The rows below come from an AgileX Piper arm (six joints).
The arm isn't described. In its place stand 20 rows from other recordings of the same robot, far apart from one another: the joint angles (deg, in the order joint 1, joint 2, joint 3, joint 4, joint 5, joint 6), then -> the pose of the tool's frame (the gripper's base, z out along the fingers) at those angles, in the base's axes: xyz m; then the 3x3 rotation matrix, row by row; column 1 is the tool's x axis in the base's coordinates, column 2 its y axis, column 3 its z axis.
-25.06, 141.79, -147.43, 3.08, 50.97, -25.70 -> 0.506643, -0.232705, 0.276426; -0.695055, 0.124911, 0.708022; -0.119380, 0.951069, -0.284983; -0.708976, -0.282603, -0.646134
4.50, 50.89, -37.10, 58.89, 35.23, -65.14 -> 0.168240, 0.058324, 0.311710; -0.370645, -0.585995, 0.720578; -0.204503, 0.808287, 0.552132; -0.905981, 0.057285, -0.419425
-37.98, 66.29, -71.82, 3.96, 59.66, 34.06 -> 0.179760, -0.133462, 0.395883; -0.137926, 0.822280, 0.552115; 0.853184, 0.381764, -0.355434; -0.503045, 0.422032, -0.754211
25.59, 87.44, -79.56, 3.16, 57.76, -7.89 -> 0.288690, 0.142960, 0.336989; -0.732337, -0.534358, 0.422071; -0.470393, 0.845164, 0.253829; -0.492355, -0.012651, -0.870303
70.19, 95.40, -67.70, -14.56, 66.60, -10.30 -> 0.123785, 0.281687, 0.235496; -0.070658, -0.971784, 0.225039; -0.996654, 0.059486, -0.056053; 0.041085, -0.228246, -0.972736
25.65, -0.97, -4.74, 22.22, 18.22, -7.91 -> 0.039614, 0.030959, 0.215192; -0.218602, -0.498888, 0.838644; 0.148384, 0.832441, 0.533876; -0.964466, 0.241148, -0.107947
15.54, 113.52, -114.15, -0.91, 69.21, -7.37 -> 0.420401, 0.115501, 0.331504; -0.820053, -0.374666, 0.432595; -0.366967, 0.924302, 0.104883; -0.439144, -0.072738, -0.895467
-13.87, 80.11, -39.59, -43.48, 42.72, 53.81 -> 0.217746, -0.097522, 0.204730; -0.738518, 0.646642, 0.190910; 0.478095, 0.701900, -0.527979; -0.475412, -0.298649, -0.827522
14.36, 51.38, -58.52, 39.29, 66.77, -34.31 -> 0.125525, 0.086797, 0.386227; -0.537802, -0.755529, 0.374091; -0.375046, 0.611803, 0.696447; -0.755056, 0.234250, -0.612387
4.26, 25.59, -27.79, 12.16, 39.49, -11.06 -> 0.083622, 0.018453, 0.285699; -0.517882, -0.202032, 0.831253; -0.066645, 0.978287, 0.196246; -0.852852, 0.046233, -0.520102
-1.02, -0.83, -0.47, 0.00, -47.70, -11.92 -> 0.017385, -0.000310, 0.280490; 0.787734, 0.184482, 0.587743; -0.220603, 0.975307, -0.010464; -0.575161, -0.121415, 0.808980
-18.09, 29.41, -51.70, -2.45, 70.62, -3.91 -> 0.048175, -0.019597, 0.367428; -0.677756, 0.283299, 0.678519; 0.134836, 0.955033, -0.264066; -0.722818, -0.087483, -0.685479
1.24, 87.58, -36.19, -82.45, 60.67, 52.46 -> 0.240360, -0.073463, 0.200910; -0.959574, 0.066273, 0.273541; -0.212510, 0.466642, -0.858536; -0.184543, -0.881960, -0.433694
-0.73, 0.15, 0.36, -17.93, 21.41, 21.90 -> 0.052760, -0.010900, 0.179005; -0.263235, 0.144836, 0.953798; 0.092307, 0.987911, -0.124541; -0.960306, 0.055258, -0.273422
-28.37, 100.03, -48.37, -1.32, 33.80, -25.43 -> 0.254943, -0.139000, 0.137335; -0.989405, 0.039238, 0.139782; 0.026761, 0.995578, -0.090049; -0.142697, -0.085354, -0.986079
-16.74, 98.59, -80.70, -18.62, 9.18, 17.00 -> 0.395308, -0.123740, 0.328486; -0.360552, 0.324311, 0.874542; 0.083007, 0.945043, -0.316234; -0.929038, -0.041425, -0.367657
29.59, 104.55, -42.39, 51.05, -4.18, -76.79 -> 0.276882, 0.151295, 0.113883; -0.435329, -0.726458, 0.531740; -0.747167, 0.621037, 0.236759; -0.502226, -0.294230, -0.813141
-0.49, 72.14, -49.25, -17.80, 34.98, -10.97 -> 0.251068, -0.018096, 0.277335; -0.756657, -0.234044, 0.610486; -0.420625, 0.889102, -0.180480; -0.500544, -0.393347, -0.771190
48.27, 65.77, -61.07, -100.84, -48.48, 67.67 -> 0.103377, 0.216440, 0.407151; 0.506743, -0.855420, -0.107088; -0.064824, -0.161675, 0.984713; -0.859656, -0.492055, -0.137379
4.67, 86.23, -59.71, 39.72, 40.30, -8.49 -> 0.305159, 0.062665, 0.268207; -0.869775, 0.043112, 0.491561; 0.298650, 0.838997, 0.454853; -0.392808, 0.542425, -0.742615
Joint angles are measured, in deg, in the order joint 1, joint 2, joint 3, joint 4, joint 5, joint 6. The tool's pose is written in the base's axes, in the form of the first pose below.
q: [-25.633, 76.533, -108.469, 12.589, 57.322, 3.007]
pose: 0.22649, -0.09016, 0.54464; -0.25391, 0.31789, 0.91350; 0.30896, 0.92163, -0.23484; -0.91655, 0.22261, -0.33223
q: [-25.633, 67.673, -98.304, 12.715, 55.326, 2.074]
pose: 0.19110, -0.07342, 0.53365; -0.24580, 0.31550, 0.91654; 0.29589, 0.92484, -0.23901; -0.92305, 0.21245, -0.32068
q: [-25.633, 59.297, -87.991, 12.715, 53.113, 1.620]
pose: 0.16046, -0.05922, 0.51414; -0.24110, 0.31886, 0.91662; 0.29275, 0.92438, -0.24456; -0.92529, 0.20938, -0.31621
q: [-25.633, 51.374, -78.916, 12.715, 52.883, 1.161]
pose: 0.13116, -0.04522, 0.49099; -0.25673, 0.32053, 0.91179; 0.29239, 0.92495, -0.24283; -0.92119, 0.20426, -0.33118
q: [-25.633, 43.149, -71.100, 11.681, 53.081, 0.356]
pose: 0.09965, -0.03148, 0.46907; -0.26180, 0.32600, 0.90840; 0.26726, 0.92890, -0.25634; -0.92738, 0.17567, -0.33032
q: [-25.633, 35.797, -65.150, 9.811, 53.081, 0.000]
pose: 0.07184, -0.02072, 0.45079; -0.24972, 0.33960, 0.90682; 0.23335, 0.92999, -0.28401; -0.93978, 0.14068, -0.31148
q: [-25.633, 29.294, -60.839, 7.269, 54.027, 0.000]
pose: 0.04678, -0.01211, 0.43495; -0.24128, 0.36121, 0.90073; 0.19821, 0.92693, -0.31862; -0.95000, 0.10166, -0.29524
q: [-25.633, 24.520, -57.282, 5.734, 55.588, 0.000]
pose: 0.03054, -0.00633, 0.41869; -0.25319, 0.37528, 0.89166; 0.18411, 0.92354, -0.33642; -0.94974, 0.07899, -0.30292
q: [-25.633, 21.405, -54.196, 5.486, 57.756, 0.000]
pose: 0.02228, -0.00253, 0.40224; -0.28718, 0.37781, 0.88022; 0.19437, 0.92280, -0.33267; -0.93795, 0.07555, -0.33844
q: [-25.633, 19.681, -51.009, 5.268, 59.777, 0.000]
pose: 0.02060, -0.00188, 0.38476; -0.33996, 0.38174, 0.85947; 0.21439, 0.92130, -0.32441; -0.91568, 0.07397, -0.39505
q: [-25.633, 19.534, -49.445, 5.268, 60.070, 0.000]
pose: 0.02296, -0.00299, 0.37692; -0.36461, 0.38341, 0.84856; 0.22576, 0.92050, -0.31891; -0.90338, 0.07530, -0.42219
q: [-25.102, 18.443, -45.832, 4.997, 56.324, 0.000]
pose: 0.02753, -0.00561, 0.36516; -0.34797, 0.38037, 0.85688; 0.21635, 0.92190, -0.32138; -0.91220, 0.07356, -0.40309
